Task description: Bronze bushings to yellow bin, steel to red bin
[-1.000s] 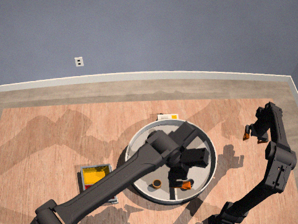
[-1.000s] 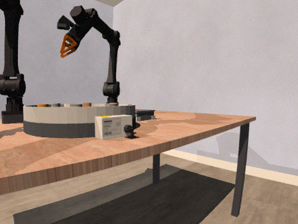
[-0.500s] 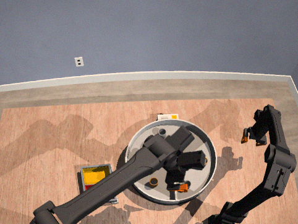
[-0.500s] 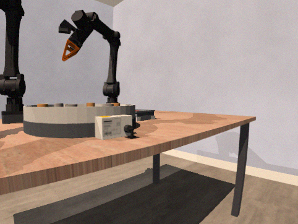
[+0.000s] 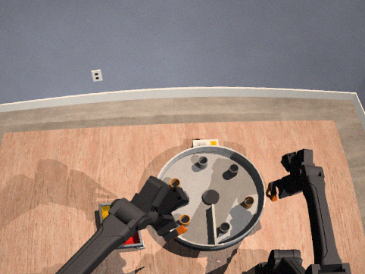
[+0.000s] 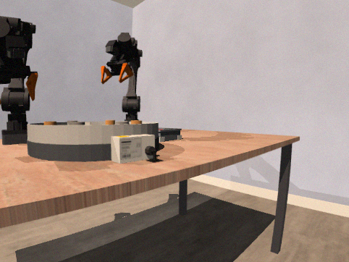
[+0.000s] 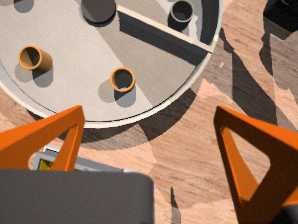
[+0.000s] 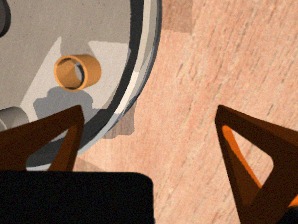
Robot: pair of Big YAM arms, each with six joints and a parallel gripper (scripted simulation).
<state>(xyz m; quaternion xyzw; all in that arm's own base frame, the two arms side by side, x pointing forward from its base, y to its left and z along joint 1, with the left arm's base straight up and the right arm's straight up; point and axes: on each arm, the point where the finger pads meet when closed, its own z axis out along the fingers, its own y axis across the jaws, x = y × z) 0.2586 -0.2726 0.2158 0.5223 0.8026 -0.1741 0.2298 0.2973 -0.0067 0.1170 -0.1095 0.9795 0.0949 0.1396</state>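
My right gripper is now 70 mm short of the turntable, 230 mm to the right of it and 100 mm above it. The rest, counted from my right hand: red bin (40 mm behind, 580 mm to the left, 140 mm below); yellow bin (50 mm ahead, 580 mm to the left, 140 mm below).
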